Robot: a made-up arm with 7 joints. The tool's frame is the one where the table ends. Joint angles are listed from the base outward.
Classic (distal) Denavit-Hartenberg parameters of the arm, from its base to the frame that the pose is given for. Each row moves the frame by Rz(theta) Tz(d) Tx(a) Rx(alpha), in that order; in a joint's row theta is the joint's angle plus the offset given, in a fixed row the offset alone. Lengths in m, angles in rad.
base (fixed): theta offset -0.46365; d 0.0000; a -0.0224; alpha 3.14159
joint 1: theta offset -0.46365; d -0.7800; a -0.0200; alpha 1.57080
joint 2: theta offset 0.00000; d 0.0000; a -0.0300; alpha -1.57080
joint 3: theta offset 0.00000; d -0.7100; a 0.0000; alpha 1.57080
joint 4: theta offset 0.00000; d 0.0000; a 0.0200; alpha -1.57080
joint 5: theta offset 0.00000; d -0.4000; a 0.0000; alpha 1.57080
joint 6: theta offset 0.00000; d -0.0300; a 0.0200; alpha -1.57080
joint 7: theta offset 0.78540; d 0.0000; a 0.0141; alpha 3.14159
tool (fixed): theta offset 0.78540; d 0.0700; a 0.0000; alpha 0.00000
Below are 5 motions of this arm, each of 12 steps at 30 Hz.
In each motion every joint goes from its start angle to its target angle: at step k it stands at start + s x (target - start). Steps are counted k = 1, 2, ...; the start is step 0. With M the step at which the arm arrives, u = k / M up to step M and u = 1 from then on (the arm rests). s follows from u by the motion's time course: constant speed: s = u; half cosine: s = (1 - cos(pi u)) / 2; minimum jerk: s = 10 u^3 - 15 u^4 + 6 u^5.
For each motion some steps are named. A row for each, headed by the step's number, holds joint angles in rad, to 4 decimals.
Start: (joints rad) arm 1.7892 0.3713 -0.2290 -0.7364 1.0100 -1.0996 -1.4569
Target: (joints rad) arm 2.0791 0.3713 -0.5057 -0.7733 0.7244 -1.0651 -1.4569
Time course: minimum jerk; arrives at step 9
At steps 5, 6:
5: 1.9641 0.3713 -0.3959 -0.7587 0.8377 -1.0788 -1.4569
6: 2.0183 0.3713 -0.4476 -0.7656 0.7843 -1.0723 -1.4569

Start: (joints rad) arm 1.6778 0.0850 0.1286 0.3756 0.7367 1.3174 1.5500
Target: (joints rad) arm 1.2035 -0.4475 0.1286 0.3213 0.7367 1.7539 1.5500
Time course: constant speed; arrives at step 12
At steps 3, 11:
3: 1.5592 -0.0481 0.1286 0.3620 0.7367 1.4265 1.5500
11: 1.2430 -0.4031 0.1286 0.3258 0.7367 1.7175 1.5500

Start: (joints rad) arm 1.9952 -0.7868 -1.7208 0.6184 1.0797 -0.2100 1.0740
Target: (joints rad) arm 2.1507 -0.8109 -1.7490 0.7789 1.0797 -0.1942 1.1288
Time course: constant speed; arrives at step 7
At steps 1, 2, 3, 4, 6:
1: 2.0174 -0.7902 -1.7248 0.6413 1.0797 -0.2077 1.0818
2: 2.0396 -0.7937 -1.7289 0.6643 1.0797 -0.2055 1.0897
3: 2.0618 -0.7971 -1.7329 0.6872 1.0797 -0.2032 1.0975
4: 2.0841 -0.8006 -1.7369 0.7101 1.0797 -0.2010 1.1053
6: 2.1285 -0.8075 -1.7450 0.7560 1.0797 -0.1965 1.1210

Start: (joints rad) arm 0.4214 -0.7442 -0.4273 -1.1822 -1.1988 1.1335 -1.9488
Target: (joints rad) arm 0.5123 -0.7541 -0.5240 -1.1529 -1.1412 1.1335 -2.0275
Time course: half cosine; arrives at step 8
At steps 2, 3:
2: 0.4347 -0.7456 -0.4415 -1.1779 -1.1904 1.1335 -1.9603
3: 0.4495 -0.7473 -0.4571 -1.1732 -1.1810 1.1335 -1.9731

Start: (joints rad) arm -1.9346 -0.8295 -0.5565 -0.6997 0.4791 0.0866 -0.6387
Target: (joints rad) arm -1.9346 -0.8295 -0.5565 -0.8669 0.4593 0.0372 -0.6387
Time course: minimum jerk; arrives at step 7
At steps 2, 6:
2: -1.9346 -0.8295 -0.5565 -0.7239 0.4762 0.0795 -0.6387
6: -1.9346 -0.8295 -0.5565 -0.8630 0.4598 0.0383 -0.6387

